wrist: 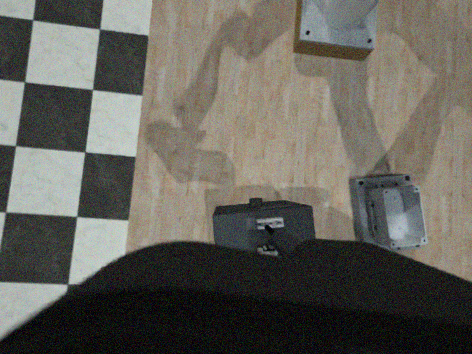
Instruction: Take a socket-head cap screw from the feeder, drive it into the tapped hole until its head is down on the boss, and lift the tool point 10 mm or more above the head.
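The feeder (232, 227) is a dark grey box at the lower middle of the wrist view. Two small light plates show on its top, with a small dark shape between them; I cannot tell whether that is the tool point, a screw or a shadow. A grey metal housing (401, 215) with an open rectangular hollow and small dark holes at its corners stands to the right of the feeder. I cannot tell which hole is the tapped one. A large black shape, blurred, fills the bottom of the view and hides the feeder's near side. The screwdriver's point and any screw on it cannot be made out.
A light metal plate (345, 37) on a yellowish block is at the top right, with a pale rounded column on it. The wooden table top (260, 115) carries the arm's shadows. A black and white checkered floor (52, 120) lies along the left side.
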